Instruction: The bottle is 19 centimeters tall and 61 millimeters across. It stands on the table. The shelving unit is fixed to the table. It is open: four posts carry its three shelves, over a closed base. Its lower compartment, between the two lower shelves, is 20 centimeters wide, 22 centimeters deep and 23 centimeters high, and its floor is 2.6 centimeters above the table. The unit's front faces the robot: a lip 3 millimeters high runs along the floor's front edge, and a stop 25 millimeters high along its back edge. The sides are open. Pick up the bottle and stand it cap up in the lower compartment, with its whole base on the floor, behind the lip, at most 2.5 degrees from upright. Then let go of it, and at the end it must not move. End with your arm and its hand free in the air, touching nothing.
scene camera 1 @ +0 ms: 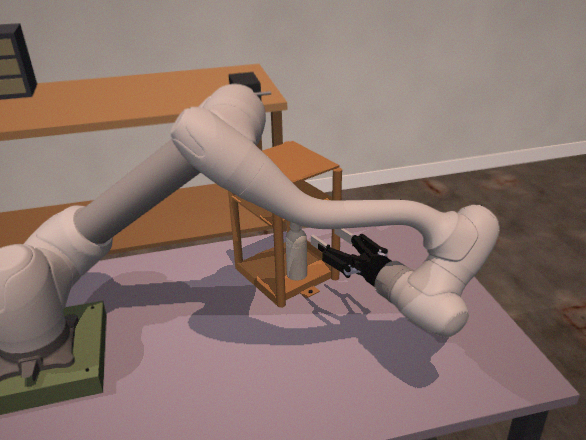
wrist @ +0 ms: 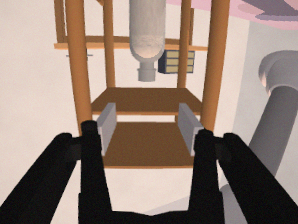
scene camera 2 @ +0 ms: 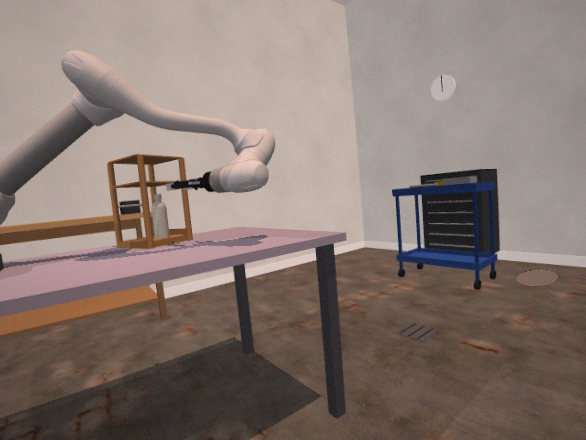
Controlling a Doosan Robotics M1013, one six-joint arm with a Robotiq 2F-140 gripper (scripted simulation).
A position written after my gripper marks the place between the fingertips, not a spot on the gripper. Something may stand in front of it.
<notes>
I see my gripper point(scene camera 1: 324, 234) and a bottle point(scene camera 1: 296, 240).
My gripper also shows in the wrist view point(wrist: 147, 113).
</notes>
